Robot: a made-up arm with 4 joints. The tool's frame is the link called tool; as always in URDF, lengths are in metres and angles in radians. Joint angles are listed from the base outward. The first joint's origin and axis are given. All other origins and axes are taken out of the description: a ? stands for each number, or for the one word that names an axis. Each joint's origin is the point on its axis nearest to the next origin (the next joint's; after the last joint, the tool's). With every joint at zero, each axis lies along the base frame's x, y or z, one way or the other. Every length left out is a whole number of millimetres.
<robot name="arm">
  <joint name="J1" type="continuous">
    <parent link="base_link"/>
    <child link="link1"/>
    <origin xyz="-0.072 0 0.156"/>
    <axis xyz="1 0 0"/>
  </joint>
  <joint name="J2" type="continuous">
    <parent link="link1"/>
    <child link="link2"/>
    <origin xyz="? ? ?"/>
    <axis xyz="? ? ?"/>
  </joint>
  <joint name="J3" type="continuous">
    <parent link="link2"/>
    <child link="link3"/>
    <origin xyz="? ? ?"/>
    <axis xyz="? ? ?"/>
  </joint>
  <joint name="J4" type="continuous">
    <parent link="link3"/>
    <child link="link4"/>
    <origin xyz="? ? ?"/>
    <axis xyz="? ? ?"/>
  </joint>
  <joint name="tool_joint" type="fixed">
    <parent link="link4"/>
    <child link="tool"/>
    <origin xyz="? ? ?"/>
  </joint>
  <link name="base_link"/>
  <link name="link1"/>
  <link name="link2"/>
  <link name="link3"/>
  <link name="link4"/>
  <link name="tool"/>
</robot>
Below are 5 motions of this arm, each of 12 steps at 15 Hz.
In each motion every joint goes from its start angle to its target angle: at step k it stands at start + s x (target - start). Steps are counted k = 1, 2, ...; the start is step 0. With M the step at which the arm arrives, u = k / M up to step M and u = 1 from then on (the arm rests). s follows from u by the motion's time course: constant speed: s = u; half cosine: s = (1 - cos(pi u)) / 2; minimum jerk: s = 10 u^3 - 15 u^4 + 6 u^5.
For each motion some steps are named. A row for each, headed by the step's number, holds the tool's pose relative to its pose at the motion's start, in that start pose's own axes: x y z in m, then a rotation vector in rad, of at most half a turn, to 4 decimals.
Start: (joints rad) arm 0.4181 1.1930 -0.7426 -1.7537
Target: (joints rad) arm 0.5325 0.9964 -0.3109 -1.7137
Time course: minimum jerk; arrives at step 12
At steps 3, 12:
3: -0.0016 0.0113 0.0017 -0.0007 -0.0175 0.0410
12: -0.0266 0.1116 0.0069 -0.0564 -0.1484 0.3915

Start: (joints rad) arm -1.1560 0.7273 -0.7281 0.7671
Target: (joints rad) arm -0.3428 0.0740 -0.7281 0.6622
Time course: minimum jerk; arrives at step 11
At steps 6, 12:
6: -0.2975 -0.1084 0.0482 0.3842 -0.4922 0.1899
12: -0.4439 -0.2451 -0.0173 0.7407 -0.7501 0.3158

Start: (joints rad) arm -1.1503 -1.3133 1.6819 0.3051
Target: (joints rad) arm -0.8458 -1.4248 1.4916 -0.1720
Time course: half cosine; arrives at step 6
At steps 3, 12:
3: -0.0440 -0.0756 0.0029 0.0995 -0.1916 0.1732
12: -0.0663 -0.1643 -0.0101 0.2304 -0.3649 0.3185

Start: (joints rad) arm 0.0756 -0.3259 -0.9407 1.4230
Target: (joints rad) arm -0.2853 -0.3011 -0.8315 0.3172
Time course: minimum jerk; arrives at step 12
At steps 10, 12:
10: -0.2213 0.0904 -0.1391 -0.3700 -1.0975 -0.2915
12: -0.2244 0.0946 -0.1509 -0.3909 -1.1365 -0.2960

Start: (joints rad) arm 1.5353 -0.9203 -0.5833 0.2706
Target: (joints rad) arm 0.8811 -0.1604 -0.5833 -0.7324
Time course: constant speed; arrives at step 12
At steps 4, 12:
4: -0.1202 0.0614 -0.0703 -0.1839 -0.3224 0.2802
12: -0.2846 -0.0086 -0.2866 -0.3870 -0.8032 0.9382

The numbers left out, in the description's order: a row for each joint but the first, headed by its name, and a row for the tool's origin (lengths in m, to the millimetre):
J2: xyz 0 0.271 -0.012, axis 0 0 1
J3: xyz 0.086 0.102 0, axis -1 0 0
J4: xyz 0 0.015 0.161, axis 0 1 0
tool: xyz 0.071 0 0.312

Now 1 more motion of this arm.
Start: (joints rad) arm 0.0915 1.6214 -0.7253 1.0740
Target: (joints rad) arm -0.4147 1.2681 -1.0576 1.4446
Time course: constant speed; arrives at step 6
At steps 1, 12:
1: 0.0459 -0.0684 -0.0108 0.1156 0.0830 0.0058
12: 0.2080 -0.3622 -0.1887 0.6658 0.4051 0.0585

